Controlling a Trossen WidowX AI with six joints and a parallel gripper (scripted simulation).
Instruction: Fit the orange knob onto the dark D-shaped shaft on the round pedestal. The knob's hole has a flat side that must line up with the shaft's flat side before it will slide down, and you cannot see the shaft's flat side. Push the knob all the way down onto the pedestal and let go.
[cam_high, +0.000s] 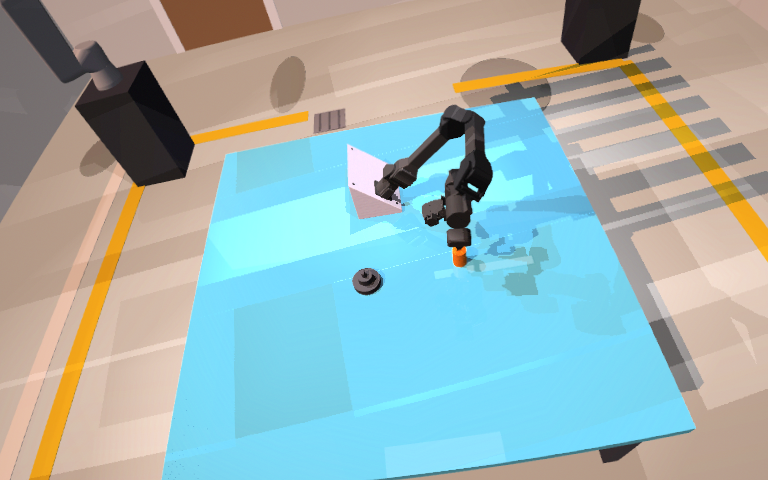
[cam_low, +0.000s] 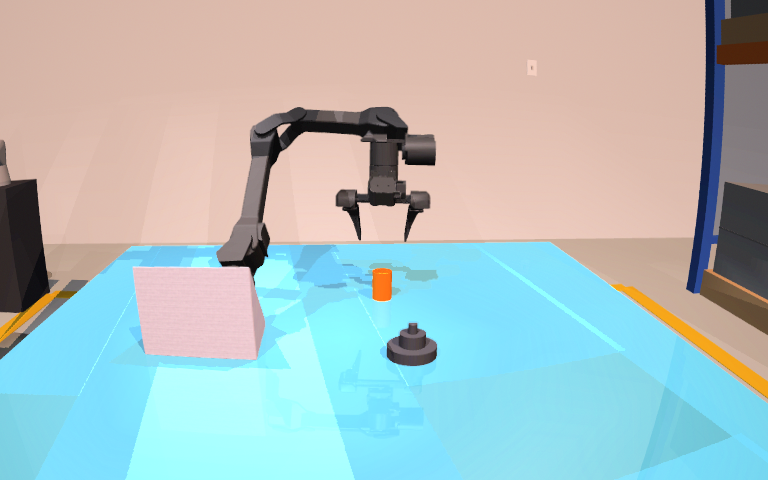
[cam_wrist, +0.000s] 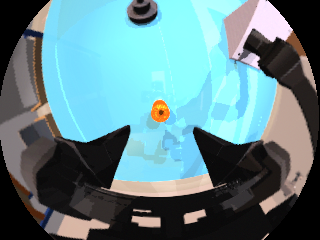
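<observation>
The orange knob is 90 mm below my gripper tip. From my gripper tip the other things lie so: dark round pedestal (20 mm ahead, 280 mm to the right, 90 mm below).
</observation>
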